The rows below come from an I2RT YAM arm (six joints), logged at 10 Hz.
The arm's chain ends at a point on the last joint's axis. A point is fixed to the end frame.
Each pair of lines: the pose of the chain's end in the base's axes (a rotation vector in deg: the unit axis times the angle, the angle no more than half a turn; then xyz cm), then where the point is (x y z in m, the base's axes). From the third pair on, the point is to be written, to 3 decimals.
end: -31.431 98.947 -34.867 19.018 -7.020 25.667
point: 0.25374 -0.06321 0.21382
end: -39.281 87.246 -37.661 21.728 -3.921 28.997
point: 0.28503 -0.02914 0.25486
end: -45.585 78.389 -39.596 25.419 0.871 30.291
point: 0.324 0.022 0.273
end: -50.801 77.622 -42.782 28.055 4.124 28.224
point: 0.349 0.052 0.250
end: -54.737 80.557 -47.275 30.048 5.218 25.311
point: 0.368 0.057 0.216
